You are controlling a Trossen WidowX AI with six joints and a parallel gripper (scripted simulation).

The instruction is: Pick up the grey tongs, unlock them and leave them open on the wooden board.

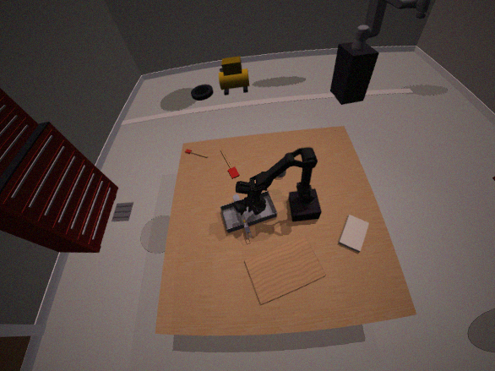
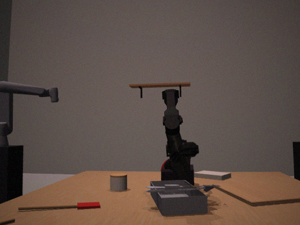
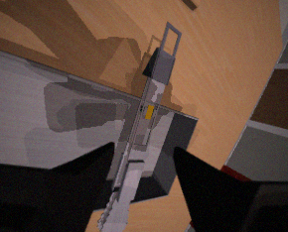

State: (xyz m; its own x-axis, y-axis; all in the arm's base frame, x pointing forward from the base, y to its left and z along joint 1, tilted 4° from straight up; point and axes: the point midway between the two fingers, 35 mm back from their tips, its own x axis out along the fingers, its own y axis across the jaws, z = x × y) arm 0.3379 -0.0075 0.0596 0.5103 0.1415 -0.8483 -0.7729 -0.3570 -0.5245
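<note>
The yellow lock piece lies 40 mm below my gripper tip, 30 mm to the left of it and 10 mm ahead of it. The rest, counted from my gripper tip: grey roasting tin: 70 mm below, 40 mm to the right, 20 mm behind; then small lidded jar: 280 mm to the right, 280 mm behind, 70 mm below; then wooden board: 320 mm to the left, 140 mm behind, 90 mm below.
</note>
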